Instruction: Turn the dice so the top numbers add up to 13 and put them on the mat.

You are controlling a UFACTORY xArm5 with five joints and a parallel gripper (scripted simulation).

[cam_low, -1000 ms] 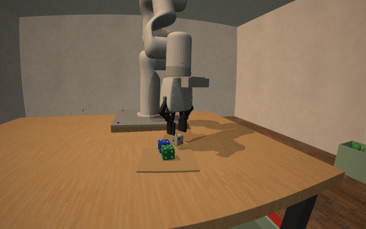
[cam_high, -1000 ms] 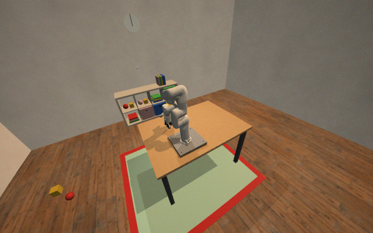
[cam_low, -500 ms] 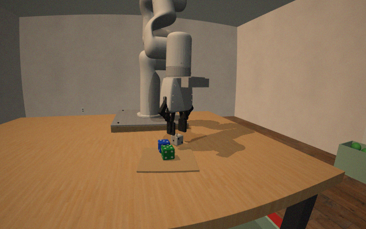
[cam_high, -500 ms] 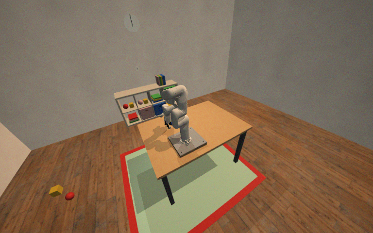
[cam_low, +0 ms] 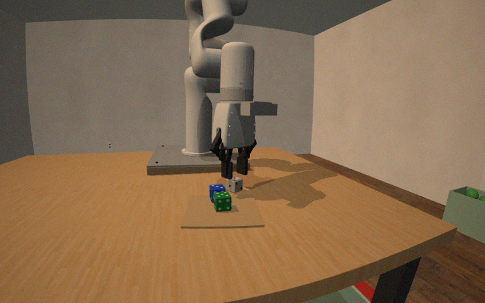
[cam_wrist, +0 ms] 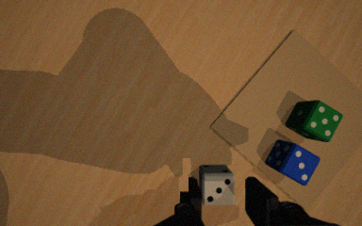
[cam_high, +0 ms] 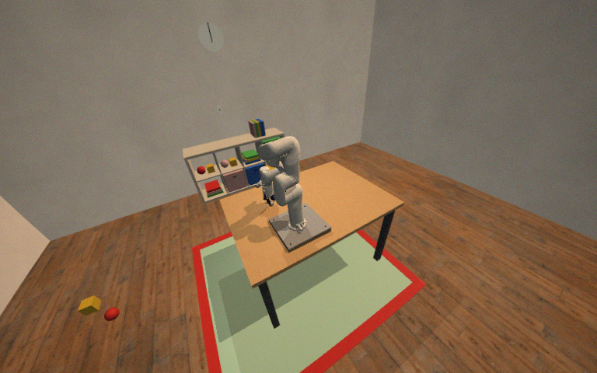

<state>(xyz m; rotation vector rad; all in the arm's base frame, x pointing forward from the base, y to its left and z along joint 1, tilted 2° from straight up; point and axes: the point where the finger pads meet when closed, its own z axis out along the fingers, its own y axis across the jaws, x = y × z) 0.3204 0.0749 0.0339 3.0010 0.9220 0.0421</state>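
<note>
Right now the white die is 40 mm below my hand. Round my hand: green die (110 mm ahead, 40 mm to the right, 40 mm below); then blue die (60 mm ahead, 50 mm to the right, 40 mm below); then tan mat (110 mm ahead, 40 mm to the right, 50 mm below).
</note>
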